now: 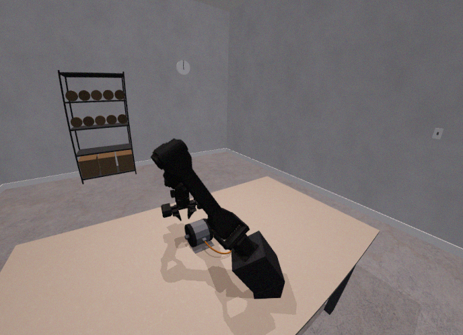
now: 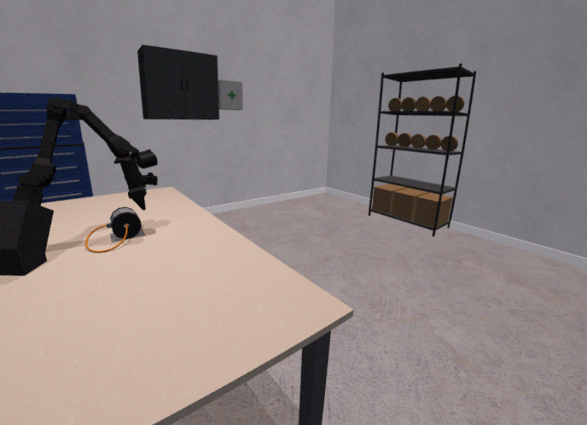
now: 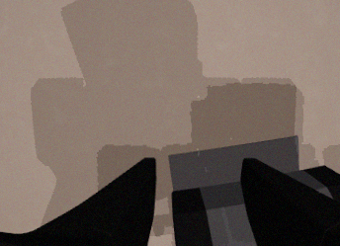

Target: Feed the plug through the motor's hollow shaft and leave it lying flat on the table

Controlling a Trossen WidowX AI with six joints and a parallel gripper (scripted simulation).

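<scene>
Now: the dark grey plug 7 cm below my hand, 7 cm behind it and 1 cm to the left of it.
</scene>
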